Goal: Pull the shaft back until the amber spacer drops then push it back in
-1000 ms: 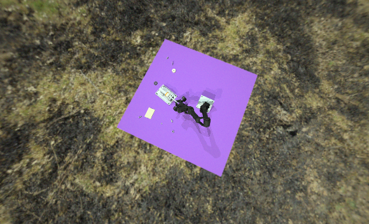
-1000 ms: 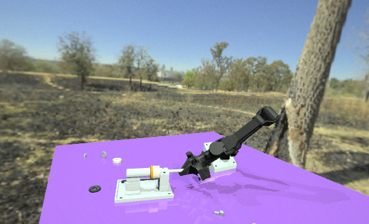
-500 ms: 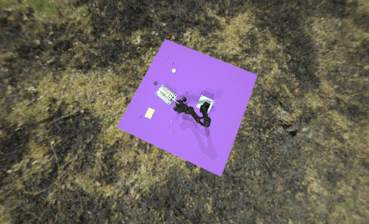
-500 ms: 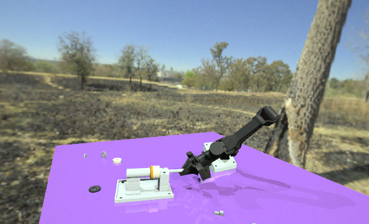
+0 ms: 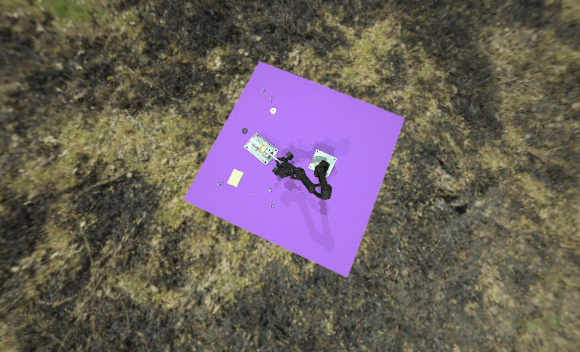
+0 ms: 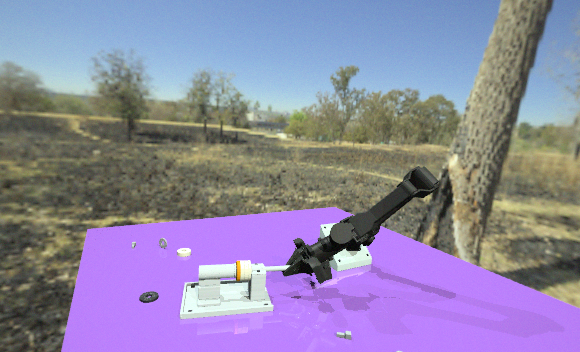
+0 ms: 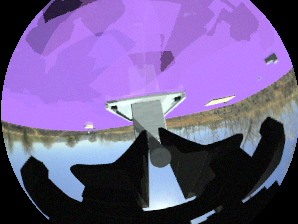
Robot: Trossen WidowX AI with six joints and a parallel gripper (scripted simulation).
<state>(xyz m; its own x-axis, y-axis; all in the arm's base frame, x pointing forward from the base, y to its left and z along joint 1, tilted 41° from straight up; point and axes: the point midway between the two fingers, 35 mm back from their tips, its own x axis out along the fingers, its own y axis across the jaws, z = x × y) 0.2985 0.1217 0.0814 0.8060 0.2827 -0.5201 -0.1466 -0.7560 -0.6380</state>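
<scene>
The steel shaft is 50 mm ahead of my gripper tip, 10 mm to the right of it and 20 mm above it. Round my gripper tip: black ring 350 mm ahead, 80 mm to the right, 60 mm below; then amber spacer 130 mm ahead, 20 mm to the right, 20 mm above; then pale yellow card 190 mm ahead, 270 mm to the left, 60 mm below.
</scene>
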